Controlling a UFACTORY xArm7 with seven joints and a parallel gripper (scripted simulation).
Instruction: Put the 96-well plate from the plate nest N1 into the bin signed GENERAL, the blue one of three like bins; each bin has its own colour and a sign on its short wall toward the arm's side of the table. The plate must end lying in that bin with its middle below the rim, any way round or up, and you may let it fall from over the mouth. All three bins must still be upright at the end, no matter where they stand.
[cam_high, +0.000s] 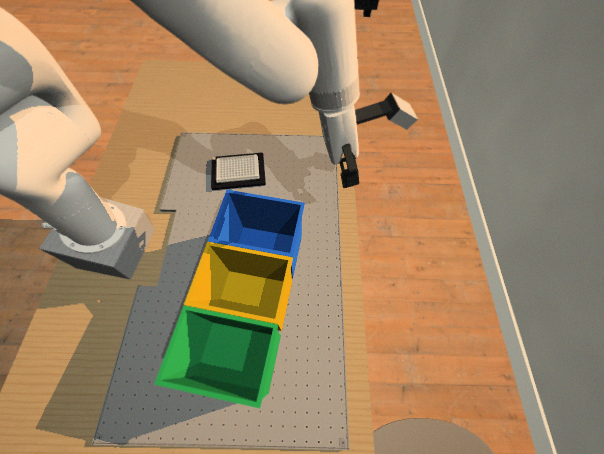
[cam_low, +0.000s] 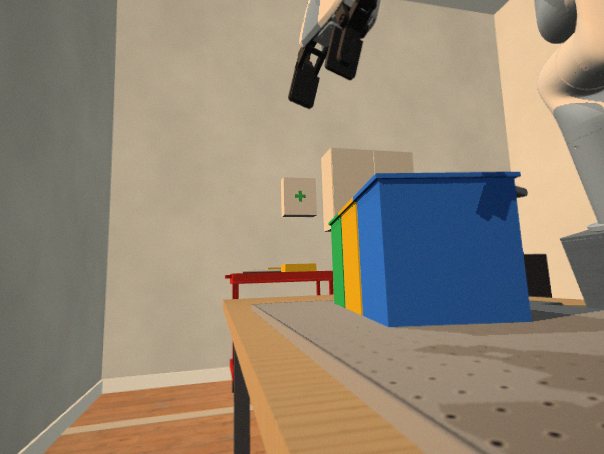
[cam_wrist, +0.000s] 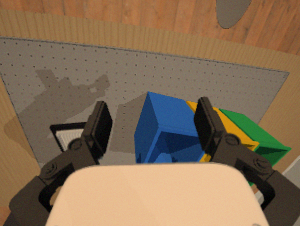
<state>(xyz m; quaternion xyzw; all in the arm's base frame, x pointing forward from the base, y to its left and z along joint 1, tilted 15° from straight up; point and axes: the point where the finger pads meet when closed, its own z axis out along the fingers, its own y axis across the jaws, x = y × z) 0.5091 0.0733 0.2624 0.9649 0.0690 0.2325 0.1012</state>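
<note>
The 96-well plate is 28 cm behind my hand, 19 cm to the left of it and 25 cm below it. Round my hand: yellow bin 21 cm behind, 20 cm to the right, 18 cm below; blue bin 18 cm behind, 8 cm to the right, 18 cm below; black plate nest 28 cm behind, 19 cm to the left, 26 cm below.
</note>
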